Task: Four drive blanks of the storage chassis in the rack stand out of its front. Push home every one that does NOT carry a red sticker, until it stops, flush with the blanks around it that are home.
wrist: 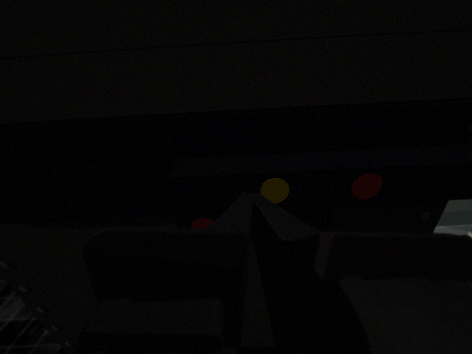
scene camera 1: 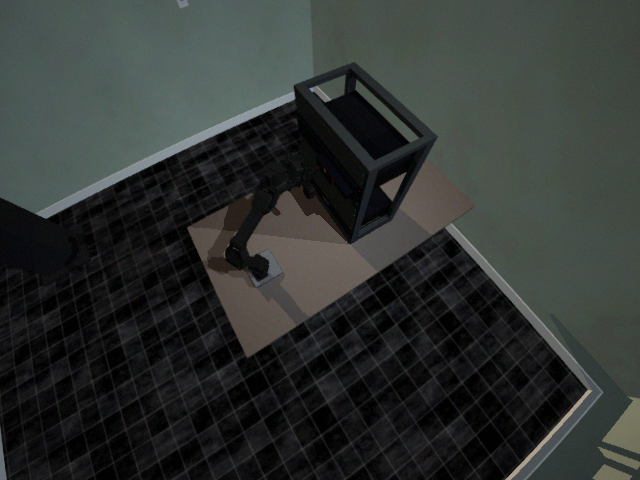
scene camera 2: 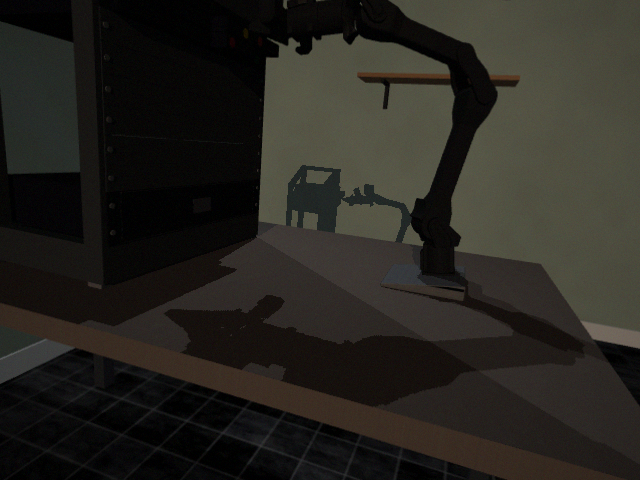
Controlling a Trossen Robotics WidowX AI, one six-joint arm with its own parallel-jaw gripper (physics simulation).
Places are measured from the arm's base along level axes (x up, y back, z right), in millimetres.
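Pixels of known places: gripper, fingertip midpoint: point(wrist: 249, 200) point(scene camera 1: 318, 168) point(scene camera 2: 249, 28); arm's base, link origin: point(scene camera 1: 260, 273) point(scene camera 2: 438, 271).
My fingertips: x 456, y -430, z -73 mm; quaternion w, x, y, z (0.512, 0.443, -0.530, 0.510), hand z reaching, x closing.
Note:
For each thing: its top centre in the pictures, then the offset to it from my fingertips. "*": a spot on its surface instead. Level surfaces: height alone.
- dark ledge, surface spot: point(wrist: 310, 161) * dx +8, dy -30, dz +45 mm
- yellow sticker, top centre: point(wrist: 274, 177) dx +4, dy -17, dz +18 mm
- brown table, surface height: dx -477 mm
The storage chassis is a very dark band in the rack point(scene camera 1: 330, 124) point(scene camera 2: 92, 155). In the wrist view a dark ledge point(wrist: 310, 161) stands out above a yellow sticker point(wrist: 274, 190) and a red sticker point(wrist: 366, 186). Another red sticker point(wrist: 202, 223) sits lower left, partly behind a finger. Scene camera 2 shows a yellow sticker point(scene camera 2: 246, 33) between two red ones. Blank outlines and their depths are too dark to tell apart. My gripper point(wrist: 249, 200) is shut and empty, its tips just below left of the yellow sticker in the wrist view; contact cannot be told.
The rack stands on a brown table point(scene camera 1: 310, 268) point(scene camera 2: 330, 304). The arm's base is on a pale plate point(scene camera 1: 273, 264) point(scene camera 2: 400, 276). Rack posts and screw rails flank the front. A wooden shelf point(scene camera 2: 413, 78) is on the wall behind the arm.

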